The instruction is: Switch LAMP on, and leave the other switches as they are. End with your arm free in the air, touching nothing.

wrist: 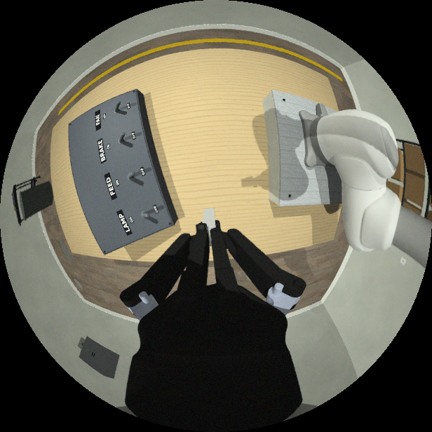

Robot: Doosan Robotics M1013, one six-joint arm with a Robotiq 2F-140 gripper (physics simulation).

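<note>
A dark grey switch panel (90, 165) lies on the left of the table in the wrist view. It has a row of toggle switches labelled FAN (120, 108), BRAKE (126, 141), FEED (135, 176) and LAMP (149, 215). The LAMP switch is at the panel's near end, with small ON and OFF marks on either side. Which way each lever leans is too small to tell for sure. My gripper (209, 215) is shut and empty, its pale pads together. It appears to the right of the panel's near corner, apart from the LAMP lever; its height above the table is hard to judge.
The robot's white arm (367, 185) rises at the right from a brushed metal base plate (287, 175) on the wooden table (215, 100). A dark chair-like object (37, 199) stands beyond the table's left edge. Brown shelving (414, 167) shows at the far right.
</note>
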